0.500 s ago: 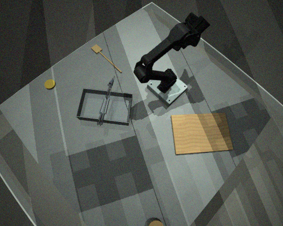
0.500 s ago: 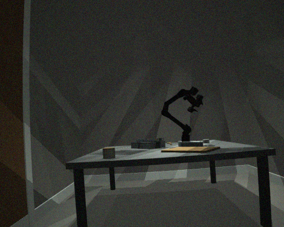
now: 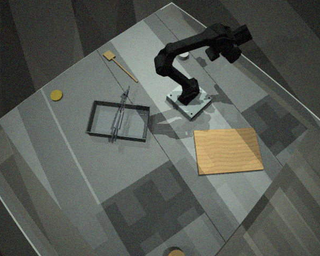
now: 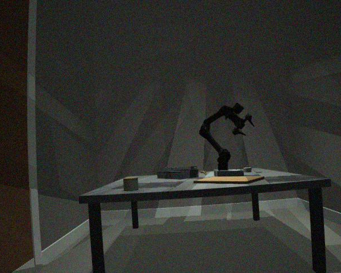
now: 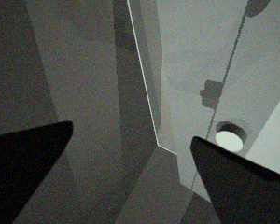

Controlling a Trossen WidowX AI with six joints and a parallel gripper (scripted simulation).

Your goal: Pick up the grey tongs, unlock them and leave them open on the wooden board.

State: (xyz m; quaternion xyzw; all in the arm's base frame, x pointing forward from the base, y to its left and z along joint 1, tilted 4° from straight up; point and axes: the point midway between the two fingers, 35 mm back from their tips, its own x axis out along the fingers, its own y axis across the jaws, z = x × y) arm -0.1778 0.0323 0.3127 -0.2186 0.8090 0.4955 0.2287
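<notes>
My gripper tip is 560 mm short of the roasting tin, 290 mm above it and 210 mm to the left of it. Round my gripper tip: wooden board 330 mm to the left, 320 mm below, 290 mm ahead; yellow lock piece 470 mm ahead, 250 mm to the right, 250 mm below; white disc 310 mm below, 240 mm to the right, 40 mm behind.
</notes>
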